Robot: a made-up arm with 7 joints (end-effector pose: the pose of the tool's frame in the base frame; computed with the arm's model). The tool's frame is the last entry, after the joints. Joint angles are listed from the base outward.
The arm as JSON. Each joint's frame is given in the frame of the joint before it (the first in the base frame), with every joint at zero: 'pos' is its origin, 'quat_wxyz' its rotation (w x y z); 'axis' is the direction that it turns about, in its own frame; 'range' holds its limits. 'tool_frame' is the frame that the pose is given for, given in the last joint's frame.
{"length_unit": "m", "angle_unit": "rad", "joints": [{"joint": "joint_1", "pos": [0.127, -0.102, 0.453], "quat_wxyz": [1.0, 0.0, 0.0, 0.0], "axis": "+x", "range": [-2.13, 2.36]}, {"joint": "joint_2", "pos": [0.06, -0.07, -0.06], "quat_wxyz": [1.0, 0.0, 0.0, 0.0], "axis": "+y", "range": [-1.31, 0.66]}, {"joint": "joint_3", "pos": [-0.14, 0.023, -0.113], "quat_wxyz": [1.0, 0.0, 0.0, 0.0], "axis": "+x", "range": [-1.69, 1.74]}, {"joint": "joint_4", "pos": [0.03, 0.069, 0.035], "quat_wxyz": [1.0, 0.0, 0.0, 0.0], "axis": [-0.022, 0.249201, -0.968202], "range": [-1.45, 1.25]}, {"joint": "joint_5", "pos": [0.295, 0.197, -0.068], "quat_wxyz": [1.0, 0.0, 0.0, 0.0], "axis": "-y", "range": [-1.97, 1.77]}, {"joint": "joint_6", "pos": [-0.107, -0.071, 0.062], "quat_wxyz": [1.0, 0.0, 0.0, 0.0], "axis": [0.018, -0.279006, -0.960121], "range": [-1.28, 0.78]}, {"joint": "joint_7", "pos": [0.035, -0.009, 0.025], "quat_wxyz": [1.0, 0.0, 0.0, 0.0], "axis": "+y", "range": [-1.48, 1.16]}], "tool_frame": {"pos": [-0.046, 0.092, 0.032], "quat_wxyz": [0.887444, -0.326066, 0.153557, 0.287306]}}
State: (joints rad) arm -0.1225 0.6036 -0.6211 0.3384 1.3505 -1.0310 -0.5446
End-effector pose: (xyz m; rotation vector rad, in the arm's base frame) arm 0.0295 -0.1763 0.0511 -1.7918 -0.4543 1.6401
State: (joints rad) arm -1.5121 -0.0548 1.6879 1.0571 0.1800 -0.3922 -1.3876
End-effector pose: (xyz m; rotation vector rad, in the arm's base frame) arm 0.3095 -0.2038 0.4339 -1.0418 -0.4283 -0.3700
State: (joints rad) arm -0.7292 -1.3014 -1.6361 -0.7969 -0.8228 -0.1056 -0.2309
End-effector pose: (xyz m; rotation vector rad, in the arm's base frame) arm 0.6779 -0.2061 0.1838 -2.4375 0.8838 -0.8897
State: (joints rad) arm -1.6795 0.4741 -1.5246 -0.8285 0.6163 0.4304 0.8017
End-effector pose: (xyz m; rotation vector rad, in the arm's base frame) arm -0.1339 -0.4778 0.4551 1.8314 -1.9081 -0.0365
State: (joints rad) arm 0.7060 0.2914 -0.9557 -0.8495 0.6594 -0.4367 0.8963
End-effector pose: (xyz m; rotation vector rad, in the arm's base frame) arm -0.0869 0.2396 0.2894 -1.3586 0.2558 1.9111
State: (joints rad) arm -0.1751 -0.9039 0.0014 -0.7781 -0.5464 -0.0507 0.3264
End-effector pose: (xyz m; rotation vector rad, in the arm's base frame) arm 0.0929 0.2277 0.3102 -1.5746 0.2073 0.9453
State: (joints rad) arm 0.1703 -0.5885 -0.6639 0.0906 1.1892 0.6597 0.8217
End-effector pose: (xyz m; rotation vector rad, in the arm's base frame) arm 0.3757 0.0649 0.2063 -0.7545 -0.6965 -0.1962
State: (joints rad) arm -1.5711 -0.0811 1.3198 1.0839 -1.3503 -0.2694 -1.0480
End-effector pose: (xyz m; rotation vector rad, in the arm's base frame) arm 0.4397 -0.3661 0.5491 -0.2024 0.8461 -0.1712
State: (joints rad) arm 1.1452 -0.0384 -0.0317 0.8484 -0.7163 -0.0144 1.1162
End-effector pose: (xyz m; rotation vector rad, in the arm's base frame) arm 0.4723 -0.0214 0.3212 1.6102 1.4325 1.6514
